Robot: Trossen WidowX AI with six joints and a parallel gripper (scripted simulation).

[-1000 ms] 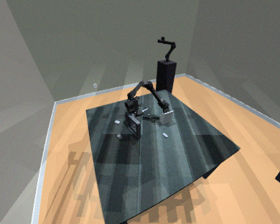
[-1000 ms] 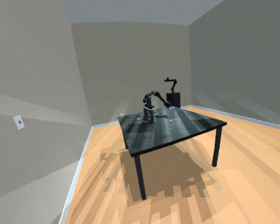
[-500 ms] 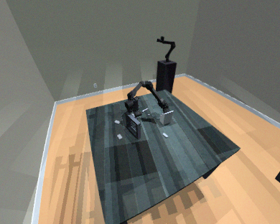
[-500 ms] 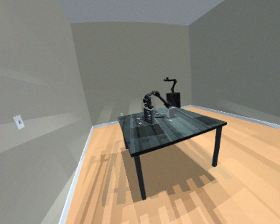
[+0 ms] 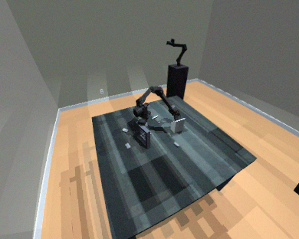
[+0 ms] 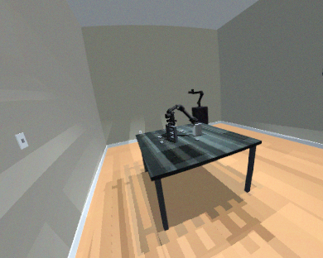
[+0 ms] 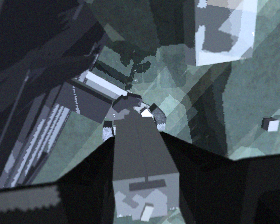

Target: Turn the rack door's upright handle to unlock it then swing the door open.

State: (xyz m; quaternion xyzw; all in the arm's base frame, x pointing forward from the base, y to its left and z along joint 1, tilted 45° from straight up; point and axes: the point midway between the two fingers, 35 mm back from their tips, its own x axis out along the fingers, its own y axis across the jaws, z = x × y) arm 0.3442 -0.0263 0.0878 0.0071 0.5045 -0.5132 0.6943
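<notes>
Now: the grey door handle 20 mm below my gripper tip. Round my gripper tip: light grey box: 40 mm behind, 130 mm to the right, 130 mm below.
</notes>
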